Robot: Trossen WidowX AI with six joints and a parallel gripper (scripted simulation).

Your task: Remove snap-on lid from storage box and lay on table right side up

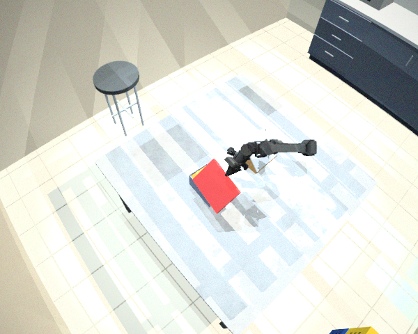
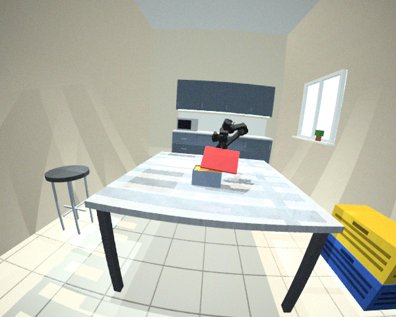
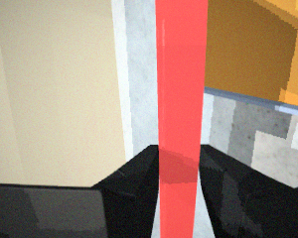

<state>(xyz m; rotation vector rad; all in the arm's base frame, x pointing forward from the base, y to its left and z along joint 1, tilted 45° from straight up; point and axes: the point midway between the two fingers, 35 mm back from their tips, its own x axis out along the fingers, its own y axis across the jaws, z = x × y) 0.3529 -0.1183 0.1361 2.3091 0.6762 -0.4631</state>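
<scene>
My gripper tip is now 6 cm short of the red lid, 5 cm above it and 2 cm to the left of it. Round my gripper tip: grey-blue storage box (18 cm below, 9 cm to the right, 3 cm ahead).
</scene>
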